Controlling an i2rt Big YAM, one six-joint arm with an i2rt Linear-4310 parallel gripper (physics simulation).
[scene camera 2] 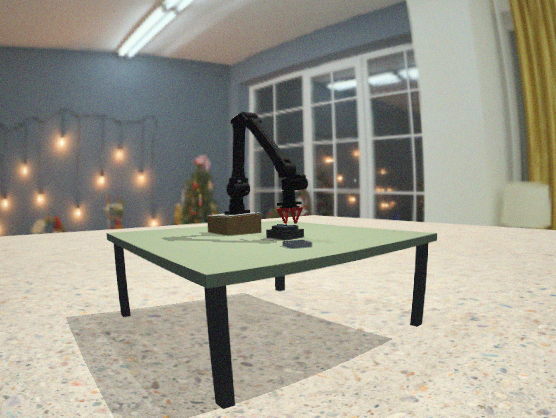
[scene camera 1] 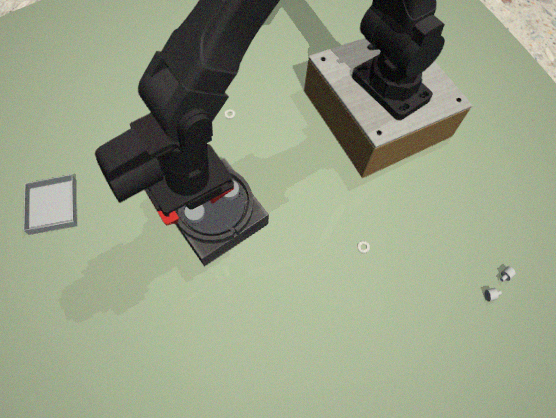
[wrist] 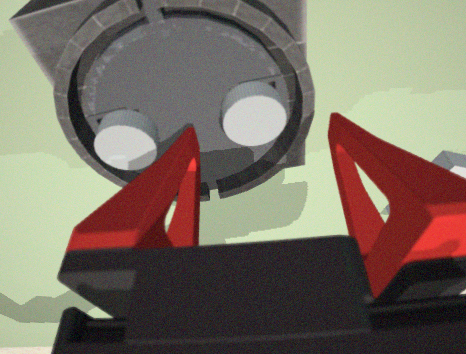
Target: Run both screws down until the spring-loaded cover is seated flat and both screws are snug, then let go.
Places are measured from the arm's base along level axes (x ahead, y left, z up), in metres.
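Where they show: gripper, fingertip midpoint: point(scene camera 2: 290, 223) point(scene camera 1: 192, 210) point(wrist: 262, 130); arm's base, origin of the base link: point(scene camera 2: 237, 213) point(scene camera 1: 391, 87).
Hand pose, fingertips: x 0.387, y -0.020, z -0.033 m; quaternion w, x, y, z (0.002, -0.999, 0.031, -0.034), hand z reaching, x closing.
Each offset is from my fingertips to the top centre of the thing. "*": to the spot under its first point.
The dark grey round cover {dx -0.035, dy +0.001, dz -0.016 m} point(scene camera 1: 220, 217) point(wrist: 185, 65) lies inside the ring wall of a square base point(scene camera 1: 206, 254) point(wrist: 37, 42). Two screws with pale round heads stand up from it. One screw {dx -0.003, dy +0.001, dz -0.005 m} point(scene camera 1: 194, 212) point(wrist: 254, 121) is on the tray side; the other screw {dx -0.067, dy +0.002, dz -0.004 m} point(scene camera 1: 232, 188) point(wrist: 125, 147) is on the robot-base side. My gripper point(scene camera 1: 195, 206) point(scene camera 2: 290, 223) point(wrist: 262, 130) is open and empty, pointing down above the cover. In the wrist view its left fingertip appears between the two heads and its right fingertip beyond the tray-side head. Whether the cover is flat cannot be told.
A shallow grey tray {dx +0.188, dy -0.183, dz -0.048 m} point(scene camera 1: 76, 202) point(scene camera 2: 297, 244) point(wrist: 444, 159) lies beside the base. Pale rings {dx -0.196, dy +0.189, dz -0.066 m} point(scene camera 1: 359, 248) {dx -0.170, dy -0.151, dz -0.066 m} point(scene camera 1: 225, 114) and two small knobbed parts {* dx -0.359, dy +0.381, dz -0.049 m} point(scene camera 1: 508, 273) {* dx -0.308, dy +0.387, dz -0.048 m} point(scene camera 1: 492, 294) lie on the table. The arm stands on a wooden block point(scene camera 1: 335, 122) point(scene camera 2: 232, 225).
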